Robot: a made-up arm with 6 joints. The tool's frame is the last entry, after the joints.
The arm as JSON. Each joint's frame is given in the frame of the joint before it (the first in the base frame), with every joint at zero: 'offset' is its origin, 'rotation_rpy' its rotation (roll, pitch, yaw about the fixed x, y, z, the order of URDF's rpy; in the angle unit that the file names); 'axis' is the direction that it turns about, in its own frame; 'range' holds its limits. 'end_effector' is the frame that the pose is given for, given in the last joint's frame.
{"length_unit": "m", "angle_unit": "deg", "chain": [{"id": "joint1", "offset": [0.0, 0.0, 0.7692], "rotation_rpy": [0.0, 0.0, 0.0], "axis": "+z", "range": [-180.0, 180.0]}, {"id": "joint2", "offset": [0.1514, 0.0, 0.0], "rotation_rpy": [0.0, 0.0, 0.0], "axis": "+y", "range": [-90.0, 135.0]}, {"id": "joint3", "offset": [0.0, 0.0, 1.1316], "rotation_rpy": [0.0, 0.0, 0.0], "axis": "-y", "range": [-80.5, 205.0]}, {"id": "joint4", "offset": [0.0, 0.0, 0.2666], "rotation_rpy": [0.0, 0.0, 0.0], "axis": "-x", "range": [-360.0, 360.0]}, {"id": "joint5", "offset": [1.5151, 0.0, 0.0], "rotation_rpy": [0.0, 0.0, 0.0], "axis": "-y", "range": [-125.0, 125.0]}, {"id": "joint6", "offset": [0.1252, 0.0, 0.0], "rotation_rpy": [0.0, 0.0, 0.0], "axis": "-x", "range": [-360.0, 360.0]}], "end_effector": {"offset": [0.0, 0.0, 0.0], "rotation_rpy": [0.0, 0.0, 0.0]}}
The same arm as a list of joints. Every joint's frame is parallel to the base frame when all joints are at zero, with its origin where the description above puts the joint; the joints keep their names.
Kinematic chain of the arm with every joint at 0, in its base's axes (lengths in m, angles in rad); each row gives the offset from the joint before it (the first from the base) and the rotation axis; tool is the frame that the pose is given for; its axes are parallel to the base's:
joint1: xyz 0.0000 0.0000 0.7692 axis +z
joint2: xyz 0.1514 0.0000 0.0000 axis +y
joint3: xyz 0.0000 0.0000 1.1316 axis -y
joint4: xyz 0.0000 0.0000 0.2666 axis -x
joint5: xyz 1.5151 0.0000 0.0000 axis -y
joint6: xyz 0.1252 0.0000 0.0000 axis -x
tool: xyz 0.0000 0.0000 0.0000
Joint limits (rad, base to tool): -3.1416..3.1416 -1.5708..2.3562 -1.4050..3.5779 -6.2832..6.2832 -2.1817..2.1817 -6.2832..6.2832

